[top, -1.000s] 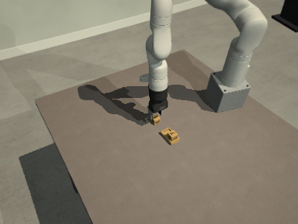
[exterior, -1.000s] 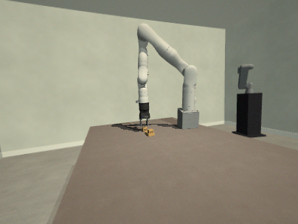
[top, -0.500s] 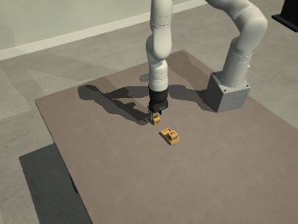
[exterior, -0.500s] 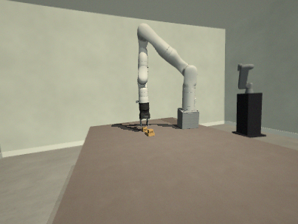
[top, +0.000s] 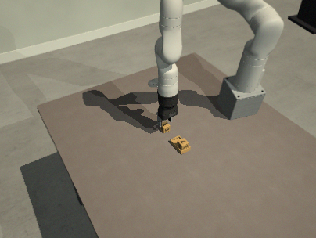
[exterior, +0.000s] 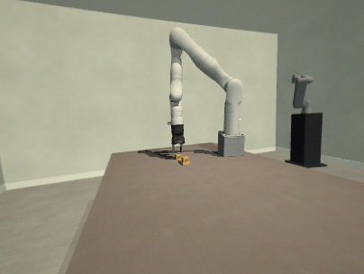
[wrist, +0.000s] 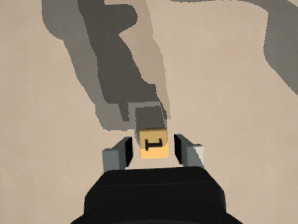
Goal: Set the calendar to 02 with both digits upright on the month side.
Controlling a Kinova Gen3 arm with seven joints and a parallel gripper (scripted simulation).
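Now: the orange cube 40 mm below my hand. Also, from my hand: tray (110 mm to the left, 50 mm below, 30 mm behind).
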